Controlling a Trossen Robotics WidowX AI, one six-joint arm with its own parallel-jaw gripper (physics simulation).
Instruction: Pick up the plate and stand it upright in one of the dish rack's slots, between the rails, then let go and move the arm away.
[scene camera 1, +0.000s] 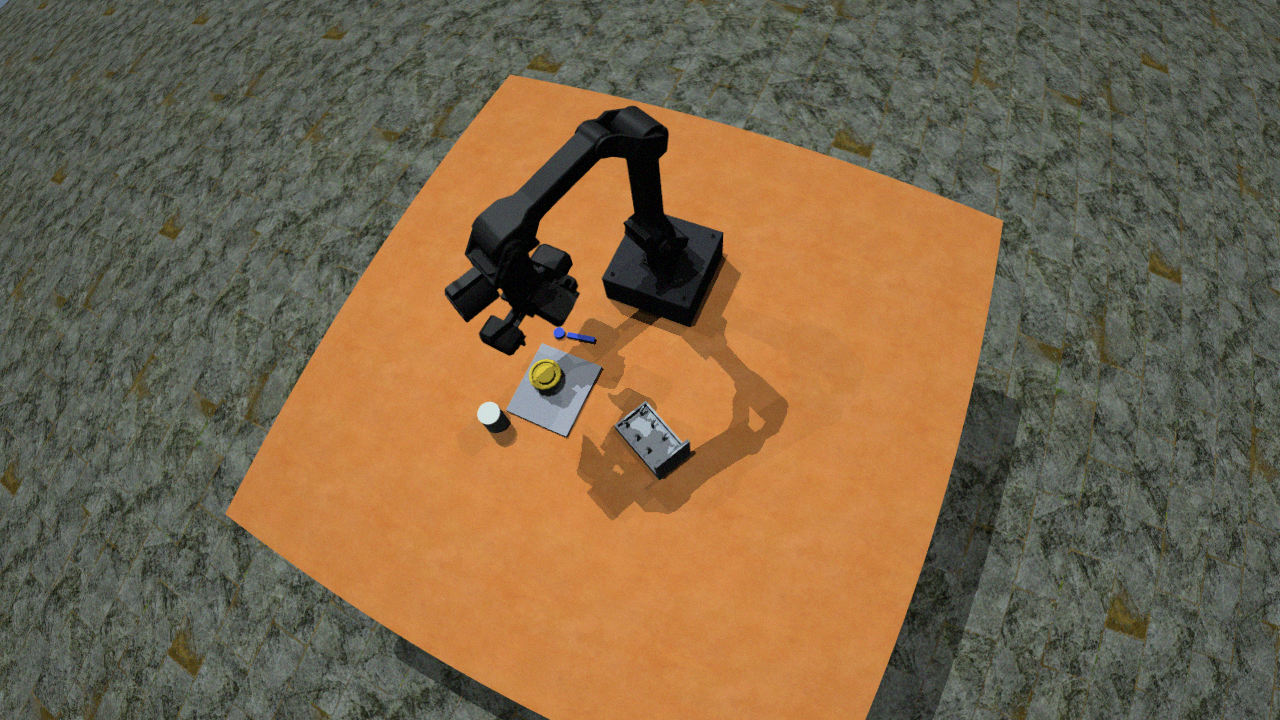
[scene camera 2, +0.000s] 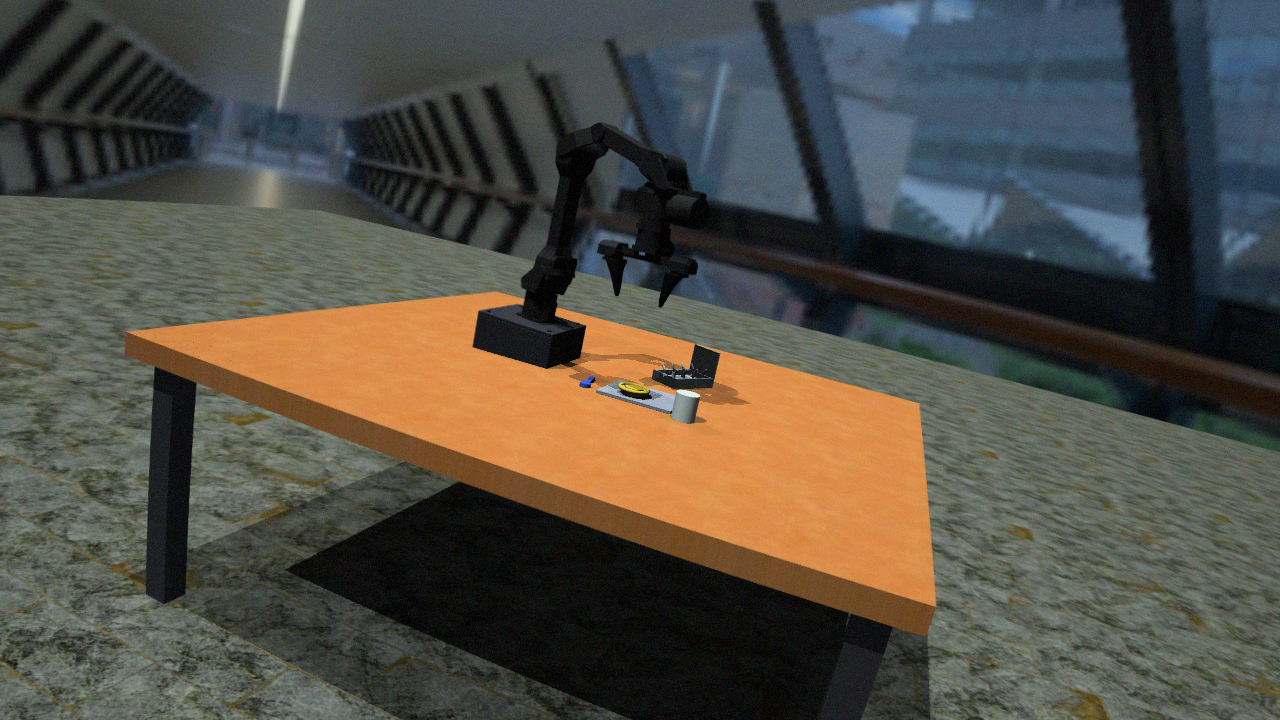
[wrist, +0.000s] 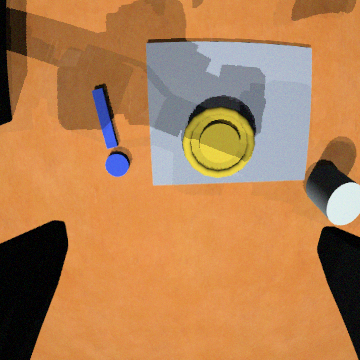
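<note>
A round yellow plate (scene camera 1: 546, 376) (scene camera 2: 635, 390) (wrist: 219, 142) lies flat, face up, on a grey square board (scene camera 1: 562, 417) (scene camera 2: 659, 402) (wrist: 285, 125). The dish rack (scene camera 1: 673, 459) (scene camera 2: 705, 362) is small and grey, with short upright pegs and a taller panel at one end. It stands on the table apart from the board; no plate shows in its slots. My gripper (scene camera 1: 547, 315) (scene camera 2: 639, 300) (wrist: 197, 239) is open and empty, pointing down high above the table. In the wrist view the plate lies beyond the line between the fingertips. Its underside is hidden.
A white cylinder (scene camera 1: 490, 416) (scene camera 2: 685, 407) (wrist: 343, 203) stands close beside the board. A blue bar (scene camera 1: 581, 337) (wrist: 105, 117) with a blue disc (scene camera 1: 559, 333) (wrist: 117, 164) at one end lies on the board's other side, towards the arm's black base (scene camera 1: 648, 291) (scene camera 2: 528, 336).
</note>
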